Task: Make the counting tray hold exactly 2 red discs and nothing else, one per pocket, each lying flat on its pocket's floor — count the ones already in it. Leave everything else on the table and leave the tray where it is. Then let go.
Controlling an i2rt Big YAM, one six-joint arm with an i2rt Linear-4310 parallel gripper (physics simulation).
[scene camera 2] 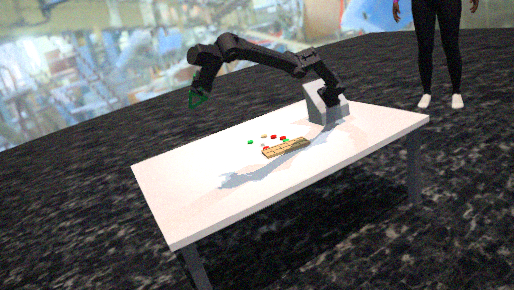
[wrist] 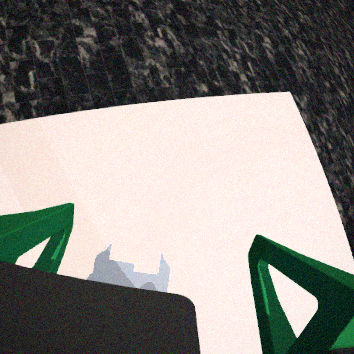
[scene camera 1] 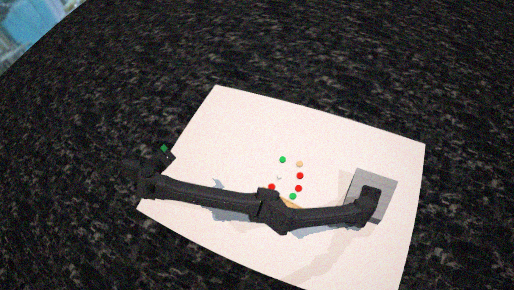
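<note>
My gripper (scene camera 1: 166, 151) (scene camera 2: 197, 98) (wrist: 165, 230) is open and empty, with green fingers, high above the table's far end from the base, away from the discs. The wooden counting tray (scene camera 1: 291, 202) (scene camera 2: 289, 149) shows several pockets; the arm hides much of it in scene camera 1. No disc can be made out in it, but its pockets are small and partly shaded. Three red discs lie on the table: one (scene camera 1: 271, 187) (scene camera 2: 266, 148) by the tray's end, one (scene camera 1: 298, 188) (scene camera 2: 283, 138) and one (scene camera 1: 300, 175) (scene camera 2: 273, 136) farther from the tray.
A green disc (scene camera 1: 293, 196) (scene camera 2: 286, 140) lies close beside the tray; another green disc (scene camera 1: 282, 159) (scene camera 2: 250, 142) lies farther off. A tan disc (scene camera 1: 299, 164) (scene camera 2: 264, 136) and a small white piece (scene camera 1: 279, 177) (scene camera 2: 263, 144) lie near the reds. The grey base block (scene camera 1: 388, 188) (scene camera 2: 314, 102) carries the arm.
</note>
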